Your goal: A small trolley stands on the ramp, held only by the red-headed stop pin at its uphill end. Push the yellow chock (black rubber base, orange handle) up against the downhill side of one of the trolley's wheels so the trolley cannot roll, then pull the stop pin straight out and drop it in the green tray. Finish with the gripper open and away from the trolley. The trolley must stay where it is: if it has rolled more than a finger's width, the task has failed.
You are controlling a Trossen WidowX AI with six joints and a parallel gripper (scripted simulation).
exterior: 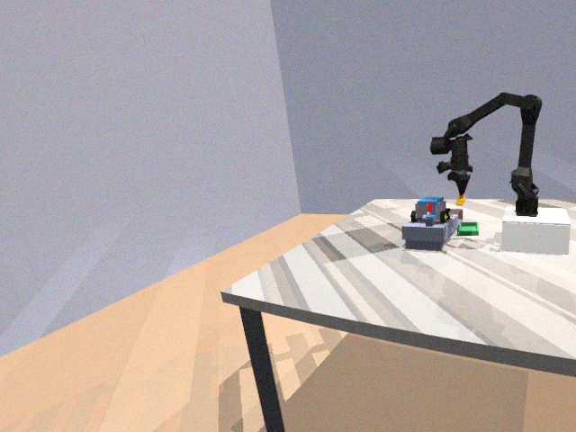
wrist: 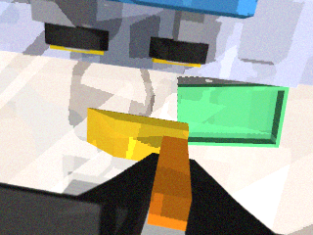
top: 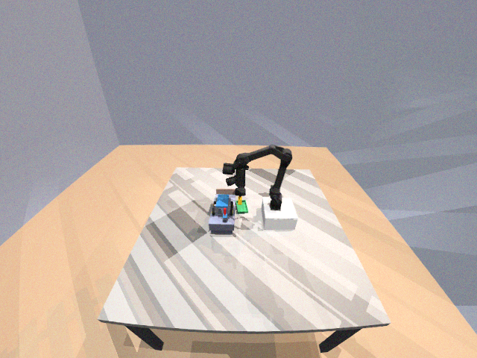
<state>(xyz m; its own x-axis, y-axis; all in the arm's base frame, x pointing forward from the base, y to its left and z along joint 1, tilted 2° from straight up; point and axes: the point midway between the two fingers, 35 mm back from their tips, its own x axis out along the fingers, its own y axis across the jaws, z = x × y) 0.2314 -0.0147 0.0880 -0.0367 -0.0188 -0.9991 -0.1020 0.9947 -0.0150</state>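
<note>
The red-headed stop pin lies 14 cm to the left of my gripper tip, 8 cm ahead of it and 4 cm below it. From my gripper tip the other things lie so: yellow chock (2 cm to the left, 1 cm below); trolley (10 cm ahead, 6 cm to the left, 5 cm below); grey ramp block (12 cm below, 11 cm ahead, 5 cm to the left).
</note>
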